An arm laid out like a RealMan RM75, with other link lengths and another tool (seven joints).
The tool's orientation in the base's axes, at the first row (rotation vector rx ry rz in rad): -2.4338, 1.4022, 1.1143
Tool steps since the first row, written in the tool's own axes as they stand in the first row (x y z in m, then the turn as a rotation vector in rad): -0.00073, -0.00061, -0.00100, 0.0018, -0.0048, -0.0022; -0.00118, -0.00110, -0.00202, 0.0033, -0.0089, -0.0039; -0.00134, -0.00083, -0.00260, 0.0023, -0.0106, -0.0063; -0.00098, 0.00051, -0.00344, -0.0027, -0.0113, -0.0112; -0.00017, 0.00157, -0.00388, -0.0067, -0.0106, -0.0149; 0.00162, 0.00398, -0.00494, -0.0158, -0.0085, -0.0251; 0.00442, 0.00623, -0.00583, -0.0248, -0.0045, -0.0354; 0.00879, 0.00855, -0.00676, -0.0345, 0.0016, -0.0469
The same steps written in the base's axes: 0.00080, 0.00042, 0.00105, 0.0055, 0.0005, -0.0008; 0.00160, 0.00056, 0.00195, 0.0101, 0.0010, -0.0015; 0.00165, 0.00027, 0.00254, 0.0124, 0.0016, 0.0005; 0.00115, -0.00110, 0.00324, 0.0141, 0.0034, 0.0071; 0.00079, -0.00246, 0.00330, 0.0143, 0.0042, 0.0125; 0.00000, -0.00554, 0.00349, 0.0154, 0.0049, 0.0263; -0.00046, -0.00916, 0.00287, 0.0151, 0.0044, 0.0405; -0.00048, -0.01394, 0.00128, 0.0135, 0.0028, 0.0566
